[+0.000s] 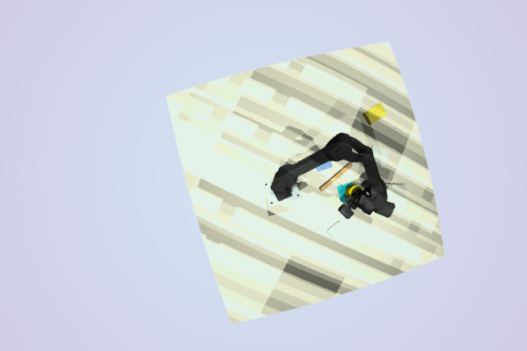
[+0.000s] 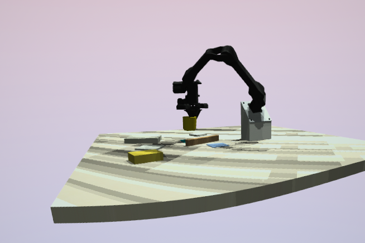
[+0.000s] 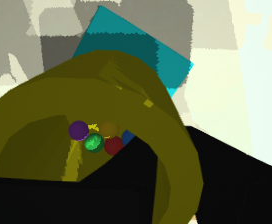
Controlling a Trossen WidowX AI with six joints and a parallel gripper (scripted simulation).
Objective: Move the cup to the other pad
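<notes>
Now: the cyan pad 10 cm below my gripper tip, 3 cm ahead of it and 1 cm to the left of it. The rest, counted from my gripper tip: pale grey square 16 cm to the right, 10 cm behind, 9 cm below; then wooden bar 11 cm to the left, 9 cm below; then yellow cup 2 cm ahead, 1 cm to the left.
</notes>
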